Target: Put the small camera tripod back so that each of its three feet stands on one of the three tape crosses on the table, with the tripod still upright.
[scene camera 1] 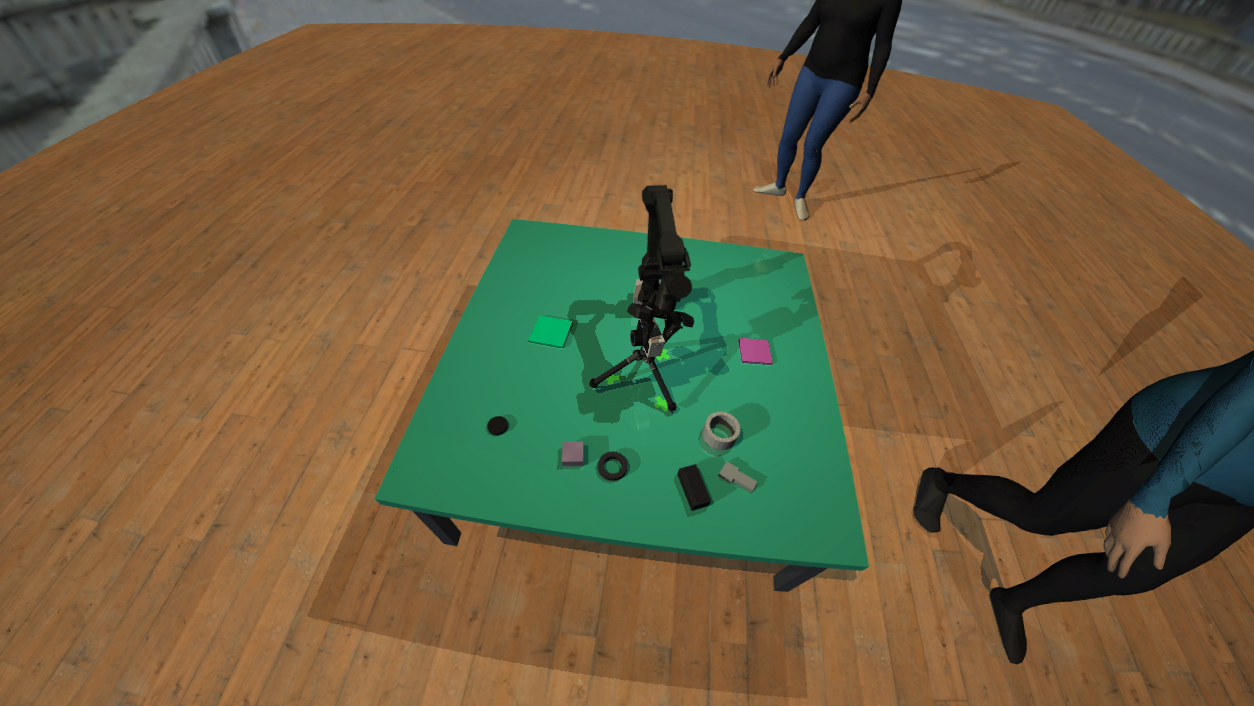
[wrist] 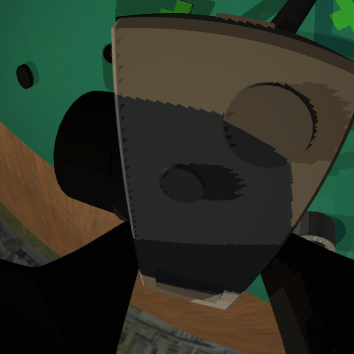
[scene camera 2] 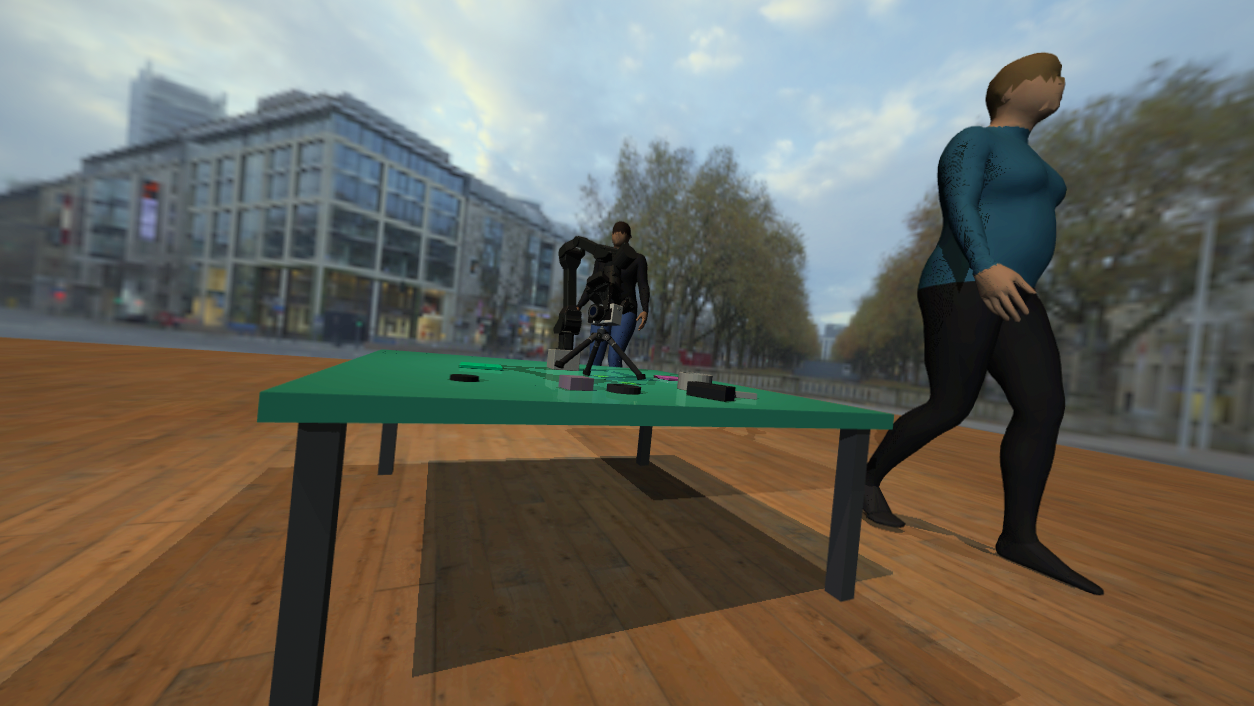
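Pixels of known places: gripper, fingertip midpoint: (scene camera 1: 653, 344) (wrist: 199, 226) (scene camera 2: 612, 314); arm's base at its link origin: (scene camera 1: 650, 289) (scene camera 2: 565, 349).
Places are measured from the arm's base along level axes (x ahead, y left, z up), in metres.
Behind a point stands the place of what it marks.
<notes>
The tripod (scene camera 1: 660, 383) @[x 0.407, y 0.080, z 0.007 m] (scene camera 2: 600, 335) @[x 0.364, y 0.012, z 0.060 m] stands roughly upright under its grey camera (scene camera 1: 655, 346) @[x 0.385, y 0.049, z 0.141 m] (scene camera 2: 616, 313) @[x 0.386, y 0.048, z 0.130 m] (wrist: 200, 215) @[x 0.324, y 0.027, z 0.153 m]. My gripper (scene camera 1: 652, 336) @[x 0.367, y 0.042, z 0.127 m] (wrist: 199, 226) @[x 0.367, y 0.042, z 0.127 m] is shut on the camera, with a dark finger on each side in the wrist view. Three light green tape crosses show in scene camera 1: the left cross (scene camera 1: 613, 378) @[x 0.356, y -0.066, z -0.074 m], the front cross (scene camera 1: 662, 403) @[x 0.420, y 0.097, z -0.074 m] and the back cross (scene camera 1: 664, 354) @[x 0.225, y 0.083, z -0.074 m]. The left foot (scene camera 1: 594, 383) @[x 0.421, y -0.114, z -0.026 m] appears just outside the left cross, and the front foot (scene camera 1: 672, 406) @[x 0.446, y 0.126, z -0.043 m] just right of the front cross. The third foot's place and whether the feet touch the table are unclear.
On the green table (scene camera 1: 465, 350) @[x 0.340, y -0.568, z -0.075 m], a black disc (scene camera 1: 497, 425) @[x 0.596, y -0.364, z -0.065 m], pink block (scene camera 1: 572, 453) @[x 0.649, y -0.128, z -0.047 m], black ring (scene camera 1: 600, 465) @[x 0.663, y -0.048, z -0.060 m], black box (scene camera 1: 693, 487) @[x 0.690, y 0.206, z -0.041 m], grey piece (scene camera 1: 738, 477) @[x 0.633, y 0.330, z -0.060 m] and grey ring (scene camera 1: 719, 444) @[x 0.548, y 0.271, z -0.044 m] lie in front. A green pad (scene camera 1: 551, 331) @[x 0.209, y -0.307, z -0.065 m] lies left, a magenta pad (scene camera 1: 755, 350) @[x 0.152, y 0.390, z -0.065 m] right.
</notes>
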